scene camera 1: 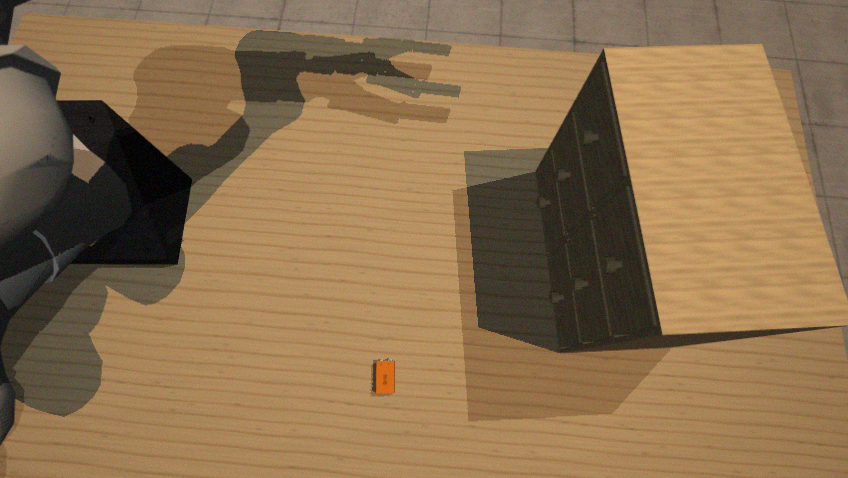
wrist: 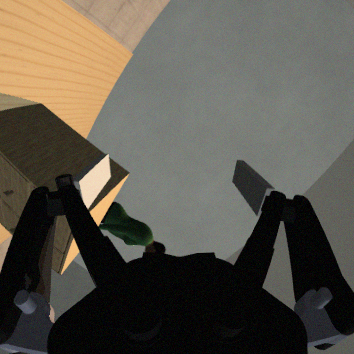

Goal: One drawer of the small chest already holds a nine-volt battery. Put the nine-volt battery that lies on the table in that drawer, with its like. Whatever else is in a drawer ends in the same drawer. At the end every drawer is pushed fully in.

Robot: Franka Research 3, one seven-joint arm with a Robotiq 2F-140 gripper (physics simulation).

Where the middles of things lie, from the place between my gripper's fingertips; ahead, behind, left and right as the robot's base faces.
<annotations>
Right now the small chest (scene camera 1: 734,247) is 130 mm ahead of my hand, 300 mm to the right of it and 220 mm below it.
</annotations>
